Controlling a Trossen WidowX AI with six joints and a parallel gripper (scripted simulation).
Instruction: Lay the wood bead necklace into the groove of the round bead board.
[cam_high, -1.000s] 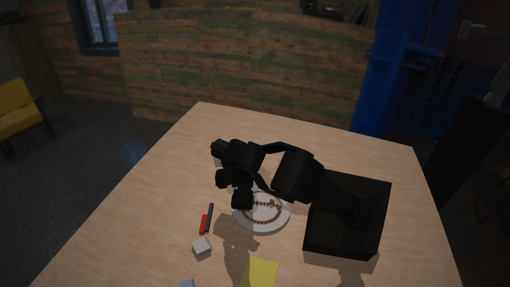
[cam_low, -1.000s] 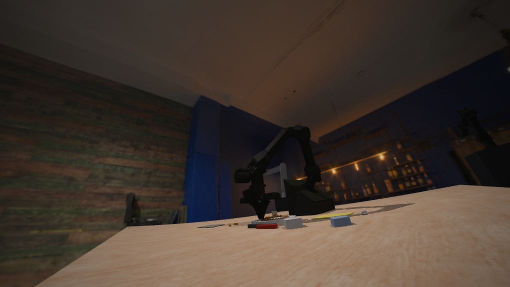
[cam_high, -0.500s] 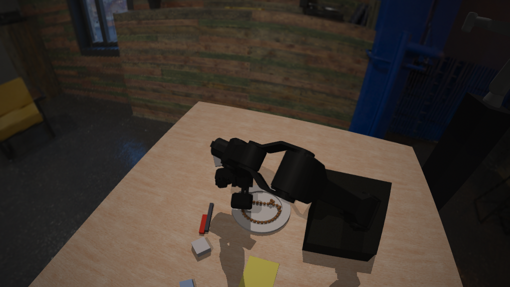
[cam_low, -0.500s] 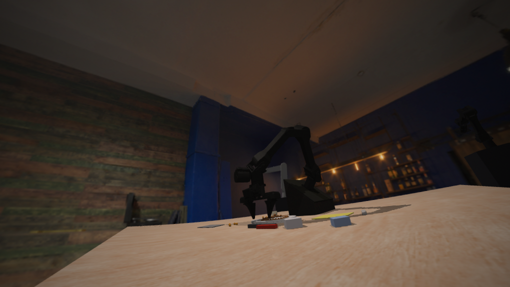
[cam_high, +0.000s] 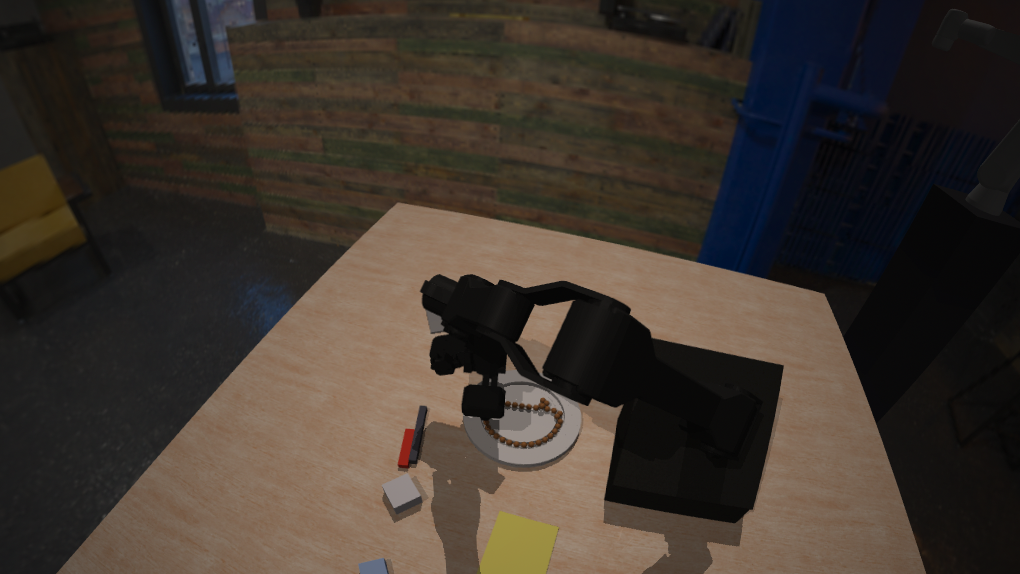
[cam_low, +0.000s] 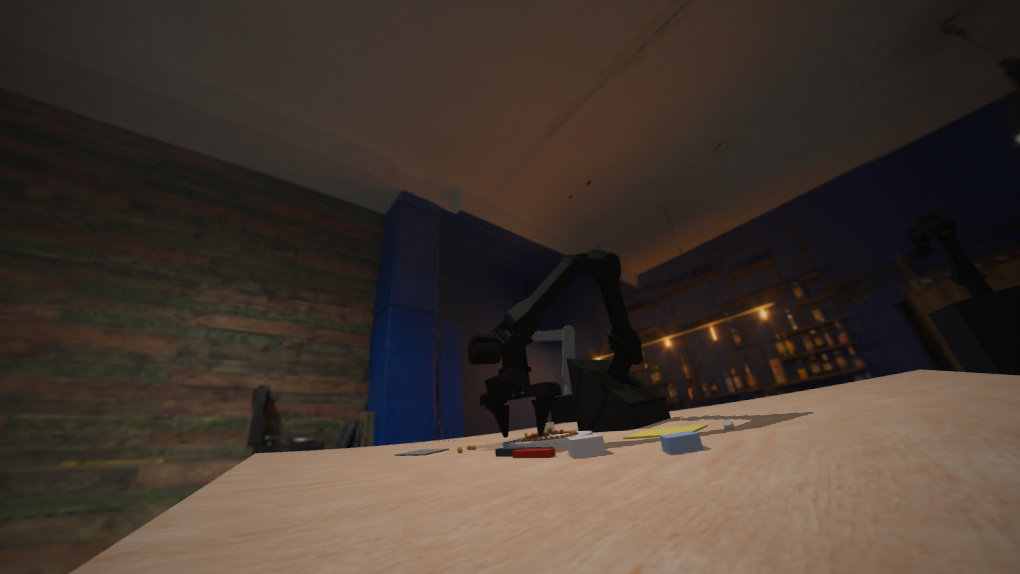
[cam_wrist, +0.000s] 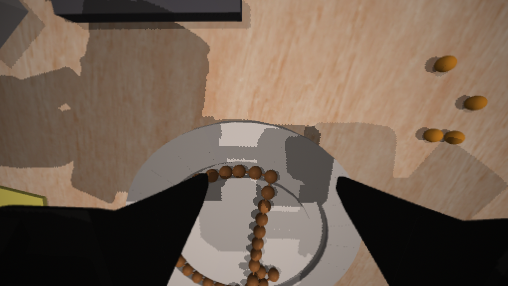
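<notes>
The round white bead board is 60 mm behind my gripper tip, 10 mm to the left of it and 10 mm below it. Round my gripper tip: grey block 80 mm ahead, 210 mm to the left, 10 mm below; then dark bar 100 mm ahead, 110 mm to the left, 20 mm below; then pale cube 200 mm behind, 110 mm to the right.
</notes>
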